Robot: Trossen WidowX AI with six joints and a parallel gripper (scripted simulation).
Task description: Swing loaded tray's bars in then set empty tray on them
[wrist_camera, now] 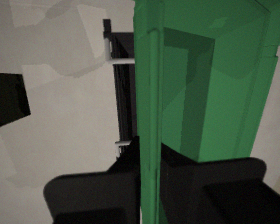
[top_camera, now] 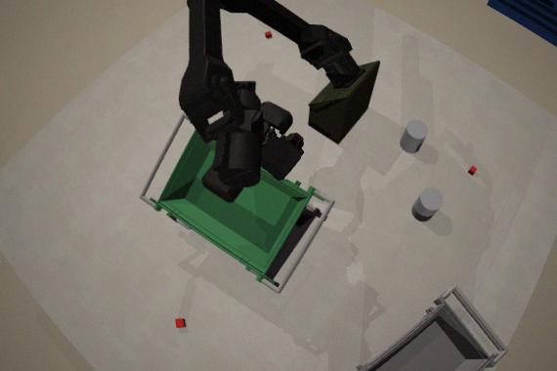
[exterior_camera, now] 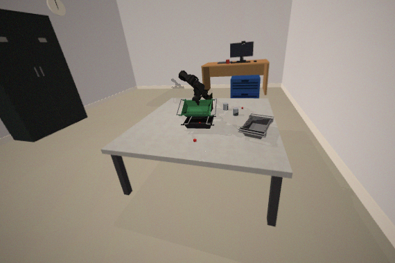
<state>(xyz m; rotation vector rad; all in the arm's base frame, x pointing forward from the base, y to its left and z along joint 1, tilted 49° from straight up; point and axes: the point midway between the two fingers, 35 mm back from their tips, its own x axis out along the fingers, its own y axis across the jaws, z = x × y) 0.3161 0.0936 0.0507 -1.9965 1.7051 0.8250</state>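
Now: the green tray 70 mm ahead of my gripper tip and 20 mm to the left of it.
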